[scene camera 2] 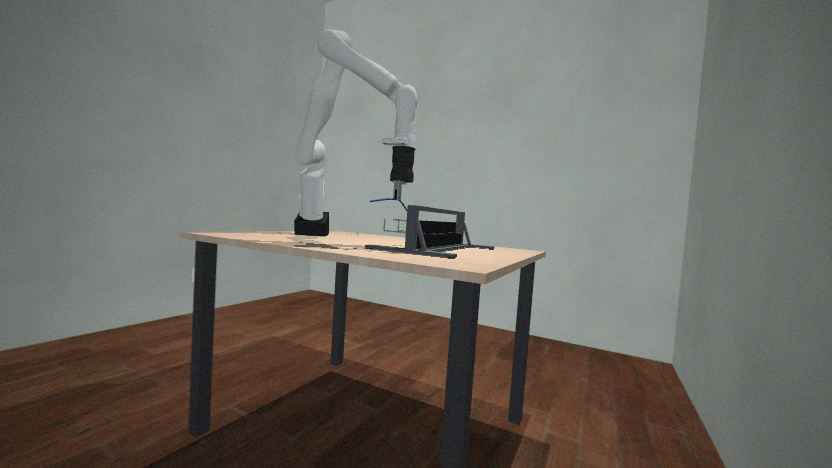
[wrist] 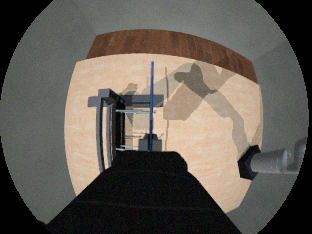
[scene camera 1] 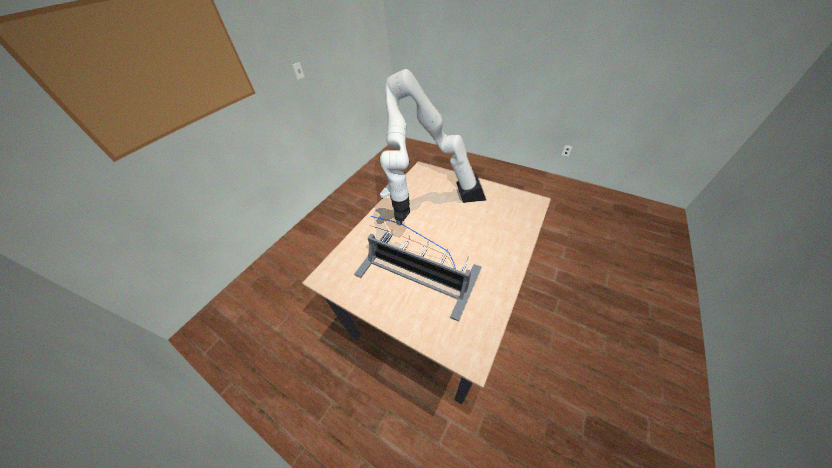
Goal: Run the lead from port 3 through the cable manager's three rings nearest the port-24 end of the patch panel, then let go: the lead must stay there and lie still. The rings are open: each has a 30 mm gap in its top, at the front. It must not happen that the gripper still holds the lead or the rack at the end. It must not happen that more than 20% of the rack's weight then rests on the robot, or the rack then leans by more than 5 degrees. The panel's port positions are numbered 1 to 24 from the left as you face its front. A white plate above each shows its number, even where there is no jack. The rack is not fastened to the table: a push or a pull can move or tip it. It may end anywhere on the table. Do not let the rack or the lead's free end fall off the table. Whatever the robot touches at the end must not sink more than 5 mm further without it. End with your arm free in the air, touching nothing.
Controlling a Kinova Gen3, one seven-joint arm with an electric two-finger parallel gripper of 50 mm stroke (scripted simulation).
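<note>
My gripper and a grey rack are visible. Wrist view: the gripper appears here too.
</note>
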